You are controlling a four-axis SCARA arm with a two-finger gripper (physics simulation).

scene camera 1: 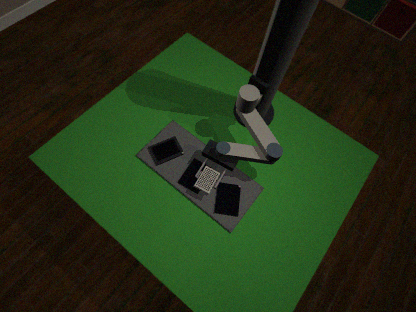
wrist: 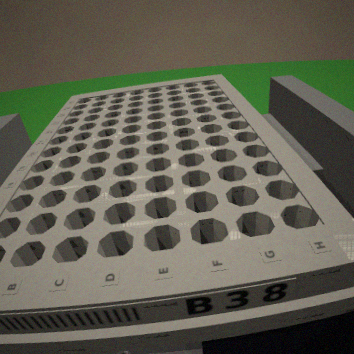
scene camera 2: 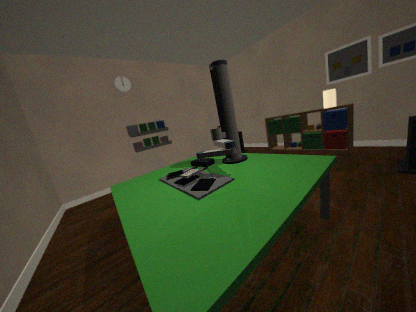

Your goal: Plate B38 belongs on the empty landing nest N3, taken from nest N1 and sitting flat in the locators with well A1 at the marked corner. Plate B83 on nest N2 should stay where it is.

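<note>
The pale well plate B38 (scene camera 1: 207,179) (scene camera 2: 190,172) (wrist: 160,160) is held level between the two fingers of my gripper (scene camera 1: 208,177) (scene camera 2: 191,172) (wrist: 145,115). Its B38 label and row letters B to H show in the wrist view; well A1 is out of sight. In scene camera 1 the plate hangs over the right side of the dark middle nest place (scene camera 1: 189,176), apart from the board, with a shadow beneath. A dark framed shape (scene camera 1: 166,150) lies at the left, a dark rectangle (scene camera 1: 227,200) at the right. Nest numbers and plate B83's label are unreadable.
The grey nest board (scene camera 1: 250,194) (scene camera 2: 223,180) lies on the green table top (scene camera 1: 125,200) (scene camera 2: 200,235). The arm's column (scene camera 1: 282,45) (scene camera 2: 225,100) stands behind it, with the arm links (scene camera 1: 260,131) reaching over. A shelf unit stands at the wall behind.
</note>
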